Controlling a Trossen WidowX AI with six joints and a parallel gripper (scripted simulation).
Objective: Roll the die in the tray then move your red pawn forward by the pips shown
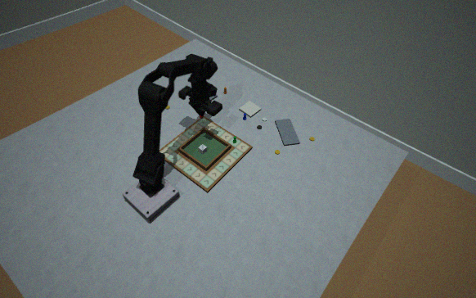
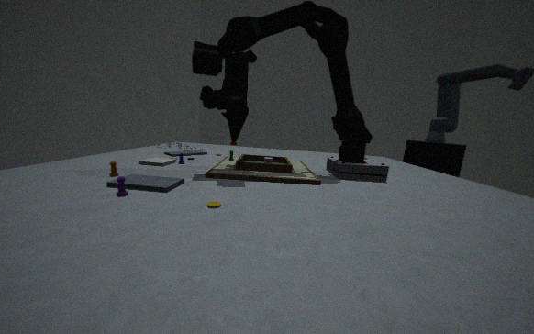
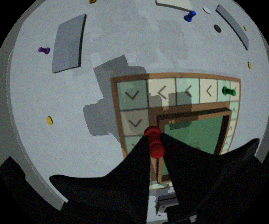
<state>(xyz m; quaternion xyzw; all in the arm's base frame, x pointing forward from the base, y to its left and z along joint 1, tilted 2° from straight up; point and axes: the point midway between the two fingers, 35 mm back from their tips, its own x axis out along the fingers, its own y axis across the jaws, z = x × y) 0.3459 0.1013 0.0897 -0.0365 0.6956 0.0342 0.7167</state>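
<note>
My gripper tip is now 10 cm to the left of the die, 9 cm past it and 6 cm above it. Round my gripper tip: green pawn: 16 cm to the right, 6 cm below, 4 cm ahead; red pawn: 1 cm above; green tray: 10 cm to the right, 8 cm below, 8 cm behind.
</note>
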